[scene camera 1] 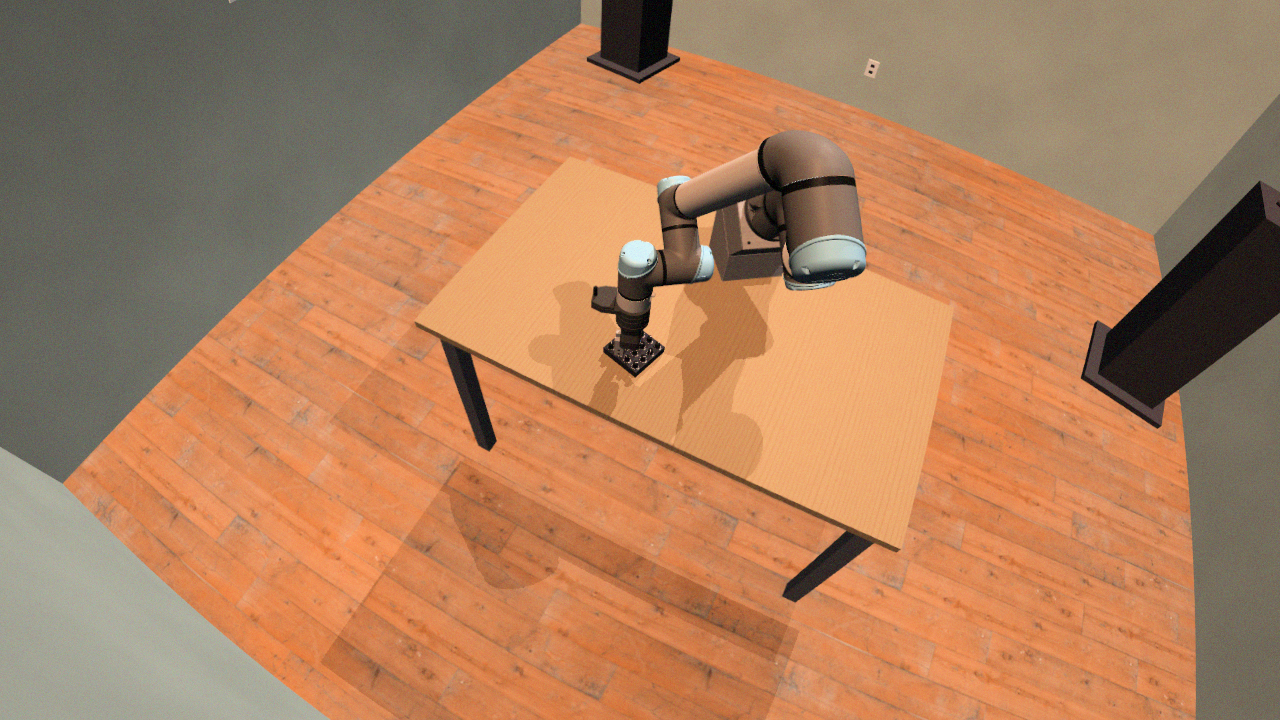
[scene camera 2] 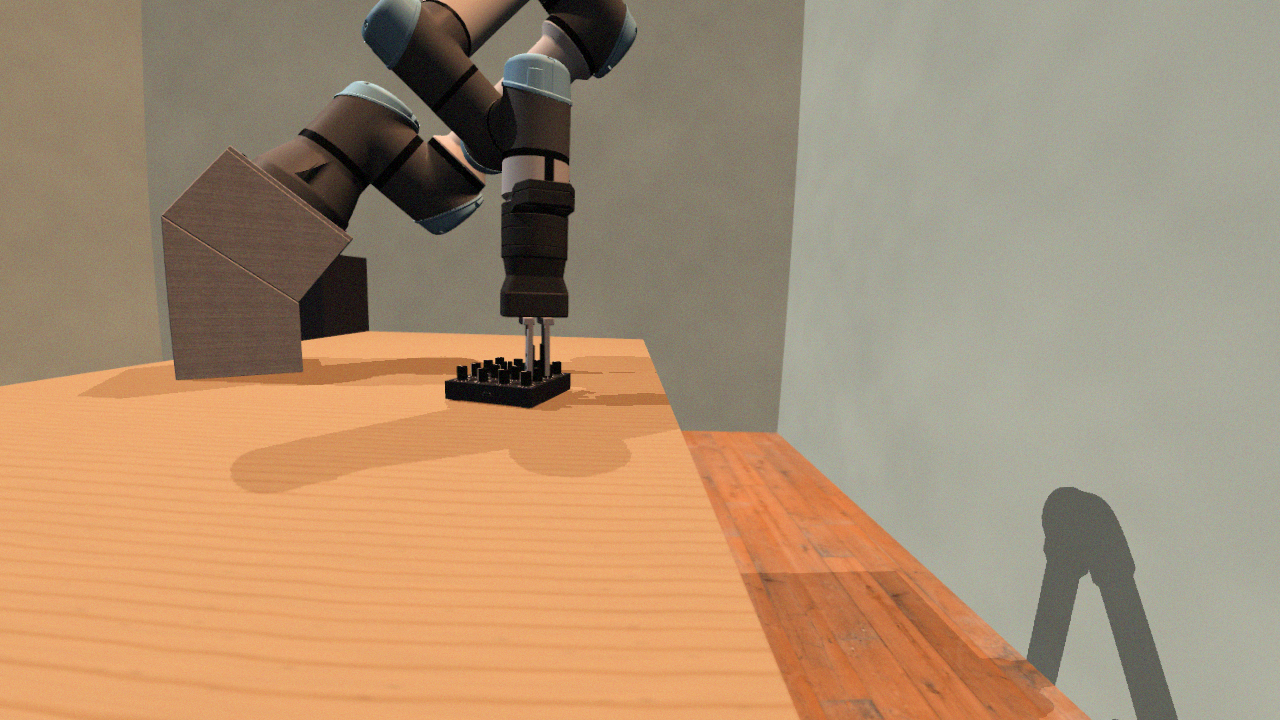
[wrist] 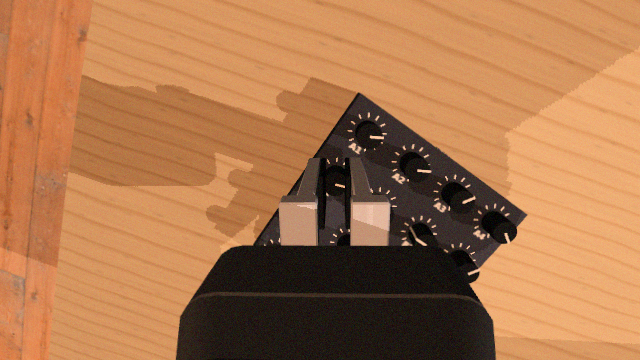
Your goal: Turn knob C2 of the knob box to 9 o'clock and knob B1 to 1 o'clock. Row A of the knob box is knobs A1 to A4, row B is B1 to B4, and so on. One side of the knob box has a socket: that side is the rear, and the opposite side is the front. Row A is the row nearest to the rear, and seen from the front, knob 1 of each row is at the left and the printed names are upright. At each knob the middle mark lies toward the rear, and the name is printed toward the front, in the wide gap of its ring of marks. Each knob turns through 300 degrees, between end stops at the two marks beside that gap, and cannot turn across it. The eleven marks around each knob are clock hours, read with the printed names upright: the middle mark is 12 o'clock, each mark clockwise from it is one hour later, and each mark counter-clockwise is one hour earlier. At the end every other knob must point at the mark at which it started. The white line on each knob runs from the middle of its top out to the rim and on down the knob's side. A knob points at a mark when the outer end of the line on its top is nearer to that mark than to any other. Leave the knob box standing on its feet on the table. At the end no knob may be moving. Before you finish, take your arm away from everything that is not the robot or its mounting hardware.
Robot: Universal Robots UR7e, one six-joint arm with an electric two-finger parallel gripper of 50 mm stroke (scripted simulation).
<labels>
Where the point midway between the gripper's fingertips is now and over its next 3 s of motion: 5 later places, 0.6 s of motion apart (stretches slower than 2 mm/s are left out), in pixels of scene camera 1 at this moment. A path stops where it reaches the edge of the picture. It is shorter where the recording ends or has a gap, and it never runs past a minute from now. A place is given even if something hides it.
The gripper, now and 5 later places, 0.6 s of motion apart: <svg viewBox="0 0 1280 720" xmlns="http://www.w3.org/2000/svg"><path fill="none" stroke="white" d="M619 351L619 344L620 342L635 337L635 339L635 344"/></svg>
</labels>
